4 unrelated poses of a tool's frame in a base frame.
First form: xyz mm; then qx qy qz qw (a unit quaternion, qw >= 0).
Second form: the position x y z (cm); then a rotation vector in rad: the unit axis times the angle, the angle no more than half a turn. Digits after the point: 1 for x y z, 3 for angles.
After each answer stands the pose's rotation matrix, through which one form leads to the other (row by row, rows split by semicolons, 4 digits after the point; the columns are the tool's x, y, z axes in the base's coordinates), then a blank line. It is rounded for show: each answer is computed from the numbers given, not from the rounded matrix.
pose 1, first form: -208 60 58 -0.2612 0.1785 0.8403 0.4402
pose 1, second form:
-20.8 6.0 5.8 -0.649 0.443 2.087
-0.4760 -0.8331 -0.2818; 0.6466 -0.5487 0.5300; -0.5961 0.0700 0.7998

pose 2, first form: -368 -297 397 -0.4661 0.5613 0.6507 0.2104
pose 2, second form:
-36.8 -29.7 39.7 -1.296 1.560 1.809
-0.4770 -0.7971 -0.3704; -0.2494 -0.2813 0.9266; -0.8428 0.5343 -0.0646

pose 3, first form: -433 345 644 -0.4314 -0.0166 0.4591 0.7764
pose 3, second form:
-43.3 34.5 64.4 -0.933 -0.036 0.993
0.5779 -0.6986 -0.4219; 0.7272 0.2062 0.6547; -0.3704 -0.6852 0.6272

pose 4, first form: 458 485 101 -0.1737 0.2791 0.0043 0.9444
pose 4, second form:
45.8 48.5 10.1 -0.354 0.569 0.009
0.8442 -0.1051 0.5257; -0.0888 0.9396 0.3305; -0.5287 -0.3257 0.7839

